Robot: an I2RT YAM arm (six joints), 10 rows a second.
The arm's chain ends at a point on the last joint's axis. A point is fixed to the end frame.
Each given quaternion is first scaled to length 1.
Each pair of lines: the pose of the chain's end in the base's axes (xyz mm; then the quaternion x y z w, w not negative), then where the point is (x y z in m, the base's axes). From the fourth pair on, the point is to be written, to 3 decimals.
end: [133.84 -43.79 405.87 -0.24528 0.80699 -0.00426 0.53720]
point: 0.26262 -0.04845 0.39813
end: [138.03 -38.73 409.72 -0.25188 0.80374 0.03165 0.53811]
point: 0.26676 -0.03640 0.40029
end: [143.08 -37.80 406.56 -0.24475 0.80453 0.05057 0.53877]
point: 0.27169 -0.03400 0.39599
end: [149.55 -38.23 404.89 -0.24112 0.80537 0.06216 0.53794]
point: 0.278 -0.033 0.393
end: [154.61 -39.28 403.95 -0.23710 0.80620 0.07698 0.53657]
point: 0.283 -0.033 0.391
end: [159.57 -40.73 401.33 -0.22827 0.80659 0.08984 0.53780]
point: 0.288 -0.034 0.388
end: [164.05 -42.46 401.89 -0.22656 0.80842 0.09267 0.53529]
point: 0.292 -0.036 0.388
